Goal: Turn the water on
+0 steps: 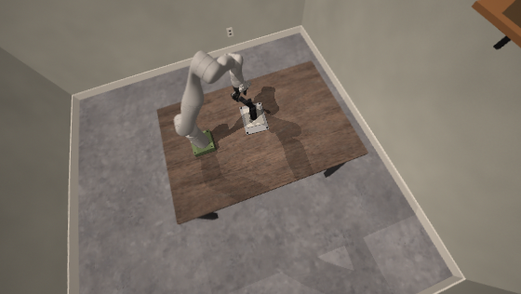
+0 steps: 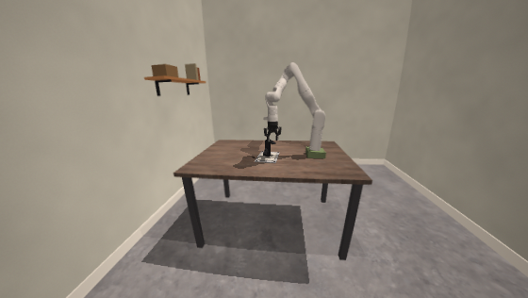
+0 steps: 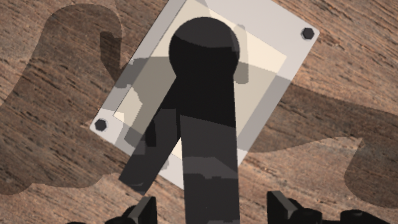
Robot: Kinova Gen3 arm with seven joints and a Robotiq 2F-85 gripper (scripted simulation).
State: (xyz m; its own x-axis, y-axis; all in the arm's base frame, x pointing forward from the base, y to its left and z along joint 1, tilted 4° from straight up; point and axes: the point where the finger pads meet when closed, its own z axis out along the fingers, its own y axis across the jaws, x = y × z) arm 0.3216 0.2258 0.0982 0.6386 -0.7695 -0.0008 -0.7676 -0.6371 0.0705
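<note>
My hand is 30 mm to the left of the black lever, 30 mm above it and 20 mm short of it. Also, from my hand: tap 80 mm below, 50 mm to the right, 40 mm ahead.
</note>
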